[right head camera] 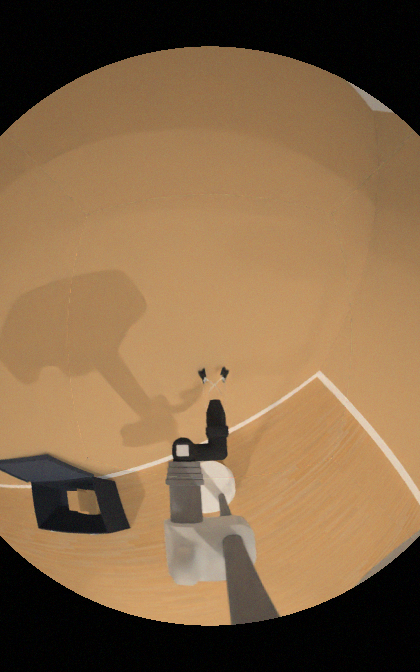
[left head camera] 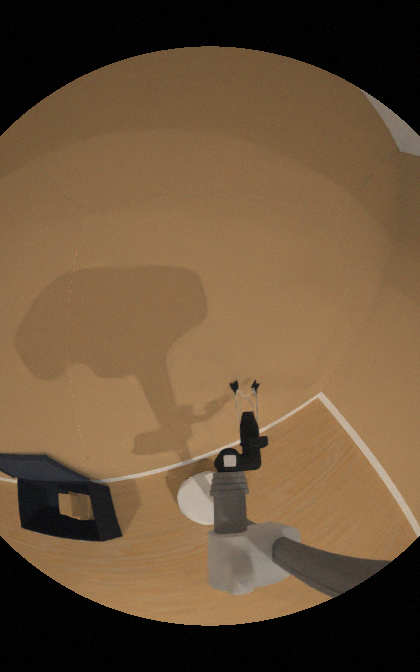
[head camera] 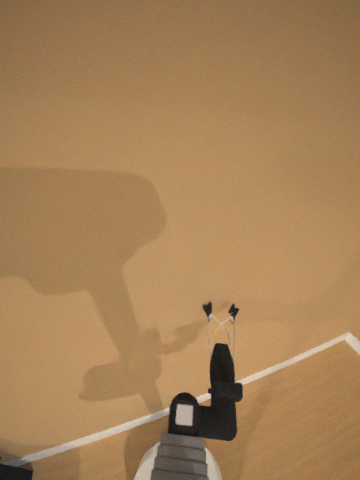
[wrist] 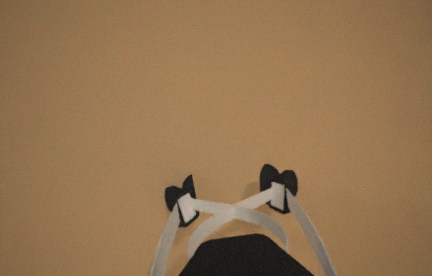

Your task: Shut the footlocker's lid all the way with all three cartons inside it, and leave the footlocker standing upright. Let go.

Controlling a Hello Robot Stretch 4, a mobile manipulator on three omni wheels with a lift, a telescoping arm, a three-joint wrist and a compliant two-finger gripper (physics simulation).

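Note:
The dark navy footlocker [left head camera: 107,512] [right head camera: 114,506] stands upright on the floor at the lower left of both side head views. Its lid [left head camera: 47,469] [right head camera: 47,468] is raised open on the wall side. Light brown cartons [left head camera: 76,505] [right head camera: 88,501] show inside it; how many cannot be told. In the head view a dark corner [head camera: 17,471] of the footlocker shows at the lower left edge. My gripper [head camera: 220,311] [left head camera: 245,386] [right head camera: 213,374] [wrist: 233,184] is open with nothing between its fingers, in front of the wall, well to the right of the footlocker.
A tan wall [head camera: 200,125] [left head camera: 280,300] [right head camera: 280,300] [wrist: 215,90] faces me, with my shadow on it. A white baseboard [head camera: 295,359] [left head camera: 370,457] [right head camera: 367,427] runs along its foot and turns at a corner on the right. Wooden floor [head camera: 310,400] lies below it.

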